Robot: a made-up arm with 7 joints.
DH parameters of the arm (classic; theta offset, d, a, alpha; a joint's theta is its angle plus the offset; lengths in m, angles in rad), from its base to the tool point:
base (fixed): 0 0.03 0 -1.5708
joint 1: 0 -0.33 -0.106 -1.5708
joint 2: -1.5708 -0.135 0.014 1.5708
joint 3: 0 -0.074 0.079 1.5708
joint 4: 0 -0.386 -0.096 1.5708
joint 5: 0 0.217 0.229 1.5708
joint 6: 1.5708 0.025 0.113 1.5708
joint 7: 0 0.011 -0.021 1.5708
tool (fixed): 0 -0.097 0 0
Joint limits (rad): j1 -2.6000..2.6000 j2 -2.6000..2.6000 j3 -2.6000..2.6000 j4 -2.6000..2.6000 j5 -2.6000..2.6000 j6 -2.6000..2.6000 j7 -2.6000..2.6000
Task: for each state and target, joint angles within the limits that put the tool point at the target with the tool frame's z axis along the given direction. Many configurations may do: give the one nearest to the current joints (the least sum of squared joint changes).
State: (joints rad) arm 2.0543 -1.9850 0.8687 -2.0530 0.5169 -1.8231 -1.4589
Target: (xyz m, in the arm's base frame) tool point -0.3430 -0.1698 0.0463 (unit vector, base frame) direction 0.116 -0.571 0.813
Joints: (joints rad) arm 2.3885 -1.6782 0.1085 -2.4135 -0.0941 -1.4226 -2.1140
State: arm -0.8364 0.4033 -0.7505 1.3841 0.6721 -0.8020 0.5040
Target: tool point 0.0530 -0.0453 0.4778 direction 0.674 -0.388 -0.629
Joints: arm 0.0332 -0.0027 -1.1647 0.9912 1.2731 -0.6718 -0.2783
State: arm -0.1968 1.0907 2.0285 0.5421 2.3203 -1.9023 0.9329
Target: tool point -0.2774 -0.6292 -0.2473 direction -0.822 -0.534 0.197
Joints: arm -0.9194 1.9426 1.6796 0.9623 2.4560 -1.9870 0.7120
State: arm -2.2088 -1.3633 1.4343 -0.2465 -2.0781 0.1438 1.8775
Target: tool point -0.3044 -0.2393 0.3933 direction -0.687 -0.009 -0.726
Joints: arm -2.6000 -1.2517 0.8960 -0.7266 -1.3324 0.7429 2.0987
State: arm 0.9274 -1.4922 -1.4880 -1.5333 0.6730 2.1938 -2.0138
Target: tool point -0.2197 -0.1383 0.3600 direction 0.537 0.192 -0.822
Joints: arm 1.2205 -1.1720 -1.2373 -1.2478 1.2480 1.8032 -1.7842
